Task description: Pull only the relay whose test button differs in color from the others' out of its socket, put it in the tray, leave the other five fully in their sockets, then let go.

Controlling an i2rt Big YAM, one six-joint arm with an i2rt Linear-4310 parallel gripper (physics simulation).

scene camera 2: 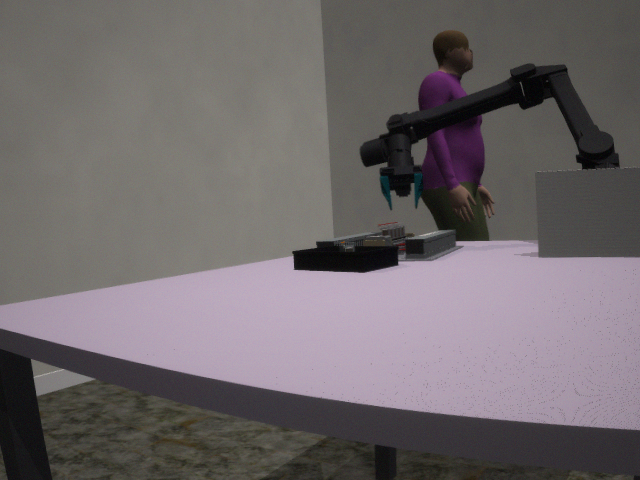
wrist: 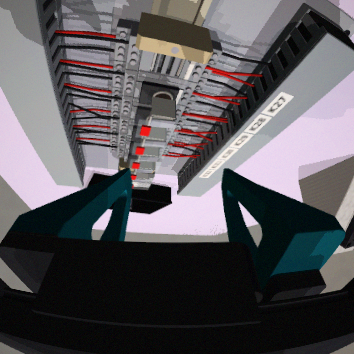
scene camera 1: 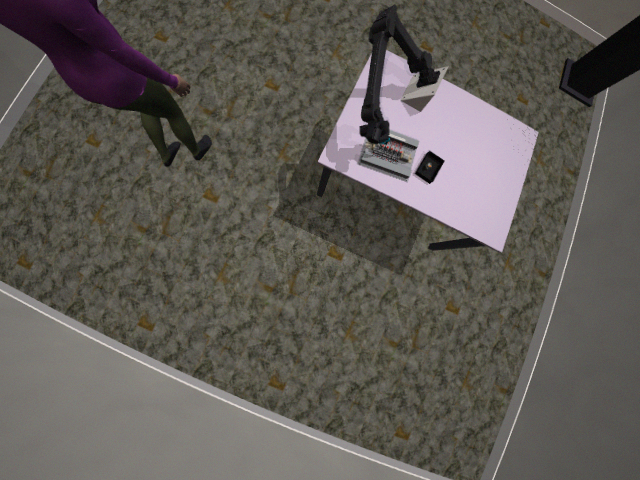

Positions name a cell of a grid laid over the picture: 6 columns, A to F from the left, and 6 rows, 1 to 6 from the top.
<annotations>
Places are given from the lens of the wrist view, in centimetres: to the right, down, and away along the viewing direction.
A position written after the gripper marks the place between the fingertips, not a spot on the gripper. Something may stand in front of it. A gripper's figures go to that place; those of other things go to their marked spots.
gripper (wrist: C3): 0, 0, 13
grey panel (wrist: E1): 5, -10, 14
</annotations>
